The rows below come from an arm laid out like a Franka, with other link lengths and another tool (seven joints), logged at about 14 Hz.
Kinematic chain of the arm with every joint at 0, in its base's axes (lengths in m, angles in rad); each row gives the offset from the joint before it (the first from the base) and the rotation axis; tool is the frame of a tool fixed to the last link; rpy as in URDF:
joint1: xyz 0 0 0.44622 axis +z
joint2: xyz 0 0 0 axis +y
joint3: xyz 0 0 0.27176 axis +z
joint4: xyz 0.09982 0 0 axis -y
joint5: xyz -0.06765 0 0.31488 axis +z
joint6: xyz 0 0 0 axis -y
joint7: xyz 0.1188 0 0 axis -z
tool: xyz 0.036 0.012 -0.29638 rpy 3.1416 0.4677 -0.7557
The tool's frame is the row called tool.
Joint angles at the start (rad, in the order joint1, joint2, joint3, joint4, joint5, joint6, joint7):
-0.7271, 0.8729, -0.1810, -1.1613, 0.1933, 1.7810, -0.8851
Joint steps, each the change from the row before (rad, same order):
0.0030, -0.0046, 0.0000, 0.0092, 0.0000, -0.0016, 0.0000
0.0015, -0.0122, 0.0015, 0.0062, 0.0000, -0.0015, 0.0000
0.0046, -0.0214, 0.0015, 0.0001, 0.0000, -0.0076, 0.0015
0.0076, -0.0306, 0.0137, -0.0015, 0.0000, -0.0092, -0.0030
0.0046, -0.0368, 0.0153, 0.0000, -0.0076, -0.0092, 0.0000
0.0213, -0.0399, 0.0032, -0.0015, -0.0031, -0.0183, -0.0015
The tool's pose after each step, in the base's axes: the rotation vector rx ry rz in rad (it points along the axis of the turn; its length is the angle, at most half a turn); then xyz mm. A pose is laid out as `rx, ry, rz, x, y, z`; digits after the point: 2 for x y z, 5 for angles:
-2.48880, 1.01425, 0.85523, 467.27, -454.21, 157.07
-2.50234, 1.01313, 0.83561, 472.73, -456.25, 167.26
-2.51373, 1.00893, 0.81863, 478.45, -455.35, 180.82
-2.53481, 0.98004, 0.79166, 491.48, -447.56, 199.60
-2.56223, 0.95857, 0.76093, 503.16, -442.51, 222.87
-2.59199, 0.92679, 0.74186, 515.56, -431.23, 247.26

